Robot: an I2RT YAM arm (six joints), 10 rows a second.
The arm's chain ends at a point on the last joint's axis. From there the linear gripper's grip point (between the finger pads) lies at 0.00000 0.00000 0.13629 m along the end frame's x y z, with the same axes.
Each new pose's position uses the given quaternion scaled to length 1; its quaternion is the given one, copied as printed.
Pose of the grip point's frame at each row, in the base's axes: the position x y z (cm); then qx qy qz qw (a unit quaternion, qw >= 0):
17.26, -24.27, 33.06, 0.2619, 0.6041, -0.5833, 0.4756
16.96, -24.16, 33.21, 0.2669, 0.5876, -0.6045, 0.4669
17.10, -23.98, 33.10, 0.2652, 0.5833, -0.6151, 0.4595
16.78, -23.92, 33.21, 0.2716, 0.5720, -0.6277, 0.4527
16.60, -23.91, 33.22, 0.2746, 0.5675, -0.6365, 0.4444
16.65, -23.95, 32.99, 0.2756, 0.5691, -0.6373, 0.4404
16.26, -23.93, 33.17, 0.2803, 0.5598, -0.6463, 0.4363
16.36, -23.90, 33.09, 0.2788, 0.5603, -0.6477, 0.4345
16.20, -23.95, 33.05, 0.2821, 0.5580, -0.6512, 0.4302
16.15, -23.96, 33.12, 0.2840, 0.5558, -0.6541, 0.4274
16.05, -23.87, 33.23, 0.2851, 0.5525, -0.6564, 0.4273
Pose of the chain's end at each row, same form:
13.59, -11.27, 31.25, 0.2619, 0.6041, -0.5833, 0.4756
13.88, -11.08, 30.94, 0.2669, 0.5876, -0.6045, 0.4669
14.24, -10.88, 30.66, 0.2652, 0.5833, -0.6151, 0.4595
14.37, -10.78, 30.51, 0.2716, 0.5720, -0.6277, 0.4527
14.49, -10.74, 30.42, 0.2746, 0.5675, -0.6365, 0.4444
14.61, -10.75, 30.26, 0.2756, 0.5691, -0.6373, 0.4404
14.54, -10.73, 30.22, 0.2803, 0.5598, -0.6463, 0.4363
14.65, -10.71, 30.14, 0.2788, 0.5603, -0.6477, 0.4345
14.66, -10.74, 30.08, 0.2821, 0.5580, -0.6512, 0.4302
14.74, -10.74, 30.11, 0.2840, 0.5558, -0.6541, 0.4274
14.72, -10.66, 30.14, 0.2851, 0.5525, -0.6564, 0.4273

